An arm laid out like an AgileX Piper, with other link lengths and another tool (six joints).
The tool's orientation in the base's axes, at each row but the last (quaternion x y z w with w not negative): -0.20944 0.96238 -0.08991 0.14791; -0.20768 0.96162 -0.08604 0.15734; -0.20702 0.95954 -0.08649 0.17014; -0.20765 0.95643 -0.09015 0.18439; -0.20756 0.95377 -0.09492 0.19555; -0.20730 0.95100 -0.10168 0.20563; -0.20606 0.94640 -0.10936 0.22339; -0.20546 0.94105 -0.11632 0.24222; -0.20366 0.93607 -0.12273 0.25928; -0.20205 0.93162 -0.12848 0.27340; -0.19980 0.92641 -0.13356 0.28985; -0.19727 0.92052 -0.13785 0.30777
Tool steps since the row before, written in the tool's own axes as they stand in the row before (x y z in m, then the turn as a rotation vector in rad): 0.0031 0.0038 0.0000 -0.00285 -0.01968 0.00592; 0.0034 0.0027 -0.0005 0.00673 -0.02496 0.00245; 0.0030 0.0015 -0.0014 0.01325 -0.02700 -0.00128; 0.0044 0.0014 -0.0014 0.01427 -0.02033 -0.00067; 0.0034 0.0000 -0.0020 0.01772 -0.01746 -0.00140; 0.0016 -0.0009 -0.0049 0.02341 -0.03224 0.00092; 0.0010 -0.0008 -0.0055 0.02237 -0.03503 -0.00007; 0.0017 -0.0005 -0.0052 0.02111 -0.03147 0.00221; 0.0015 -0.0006 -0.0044 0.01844 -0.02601 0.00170; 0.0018 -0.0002 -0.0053 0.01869 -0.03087 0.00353; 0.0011 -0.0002 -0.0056 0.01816 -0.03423 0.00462; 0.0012 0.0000 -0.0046 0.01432 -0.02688 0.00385
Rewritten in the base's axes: -0.0041 0.0021 -0.0017 0.01179 -0.01707 -0.00024; -0.0041 0.0010 -0.0011 0.00431 -0.02555 0.00167; -0.0036 0.0002 0.0001 -0.00188 -0.02981 0.00372; -0.0048 -0.0005 -0.0005 -0.00493 -0.02432 0.00118; -0.0037 -0.0013 0.0007 -0.00915 -0.02317 -0.00007; -0.0031 -0.0010 0.0041 -0.00766 -0.03911 -0.00001; -0.0031 -0.0005 0.0047 -0.00632 -0.04103 0.00209; -0.0038 -0.0006 0.0039 -0.00534 -0.03758 -0.00048; -0.0033 -0.0007 0.0032 -0.00526 -0.03148 -0.00073; -0.0043 -0.0003 0.0036 -0.00294 -0.03613 -0.00064; -0.0041 0.0001 0.0040 -0.00091 -0.03901 -0.00003; -0.0037 0.0001 0.0029 -0.00062 -0.03069 -0.00022
